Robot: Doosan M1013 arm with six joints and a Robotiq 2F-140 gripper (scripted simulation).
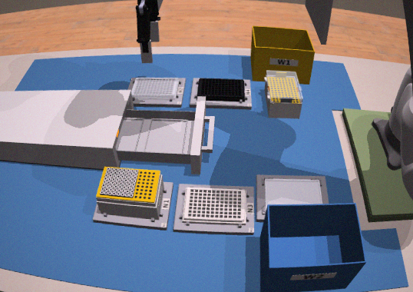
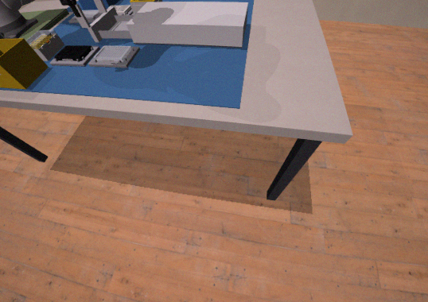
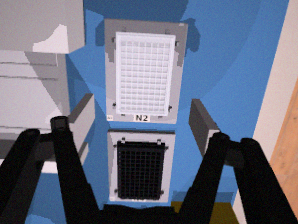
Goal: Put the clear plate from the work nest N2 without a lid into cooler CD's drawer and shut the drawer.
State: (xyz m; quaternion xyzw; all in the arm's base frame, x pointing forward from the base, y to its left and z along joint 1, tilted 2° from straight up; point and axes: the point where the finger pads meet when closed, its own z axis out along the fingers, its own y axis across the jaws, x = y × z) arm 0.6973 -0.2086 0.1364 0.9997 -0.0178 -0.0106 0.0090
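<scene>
My gripper is now 150 mm above the clear plate. Round my hand: N2 label: 70 mm behind, 150 mm below; then work nest N2: 160 mm below; then black plate: 190 mm behind, 150 mm below.
</scene>
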